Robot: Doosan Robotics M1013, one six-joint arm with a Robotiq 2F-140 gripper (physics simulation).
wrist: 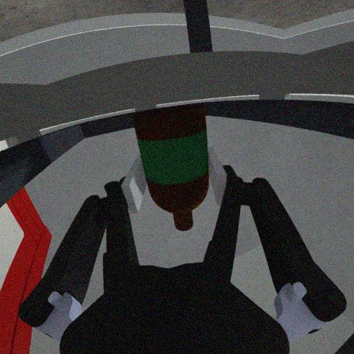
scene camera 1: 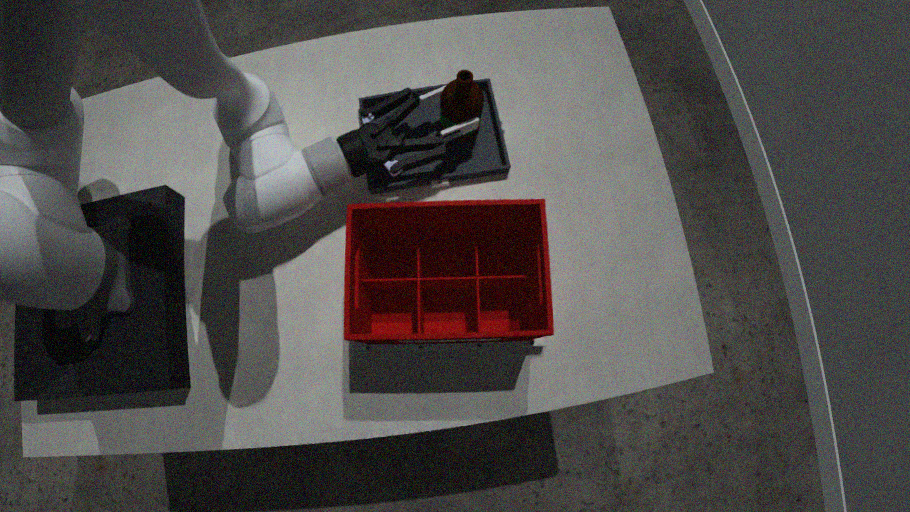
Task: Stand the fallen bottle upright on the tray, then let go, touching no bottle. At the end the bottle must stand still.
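Pixels of known places: gripper, fingertip midpoint: [scene camera 1: 466, 104]; arm's base, link origin: [scene camera 1: 94, 273].
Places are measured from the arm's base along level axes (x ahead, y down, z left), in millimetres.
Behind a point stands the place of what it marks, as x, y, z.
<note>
A brown bottle with a green label [scene camera 1: 462, 98] {733, -55, 116} [wrist: 175, 160] stands about upright over the tray, neck up in the scene view; in the wrist view its neck points down the picture. My gripper [scene camera 1: 448, 109] [wrist: 175, 162] comes in low from the left and is shut on the bottle, one pale fingertip on each side of its body. The dark grey tray [scene camera 1: 497, 143] {792, 65, 79} lies beneath, partly covered by the gripper. Whether the bottle's base touches the tray floor is hard to tell.
A red crate with divided compartments [scene camera 1: 448, 204] {666, -105, -75} [wrist: 31, 250] stands close in front of the tray in the scene view. The dark block [scene camera 1: 155, 299] {137, 0, -79} under the arm's base is at the left. The pale table top [scene camera 1: 604, 222] {944, 70, -110} extends right of the tray and crate.
</note>
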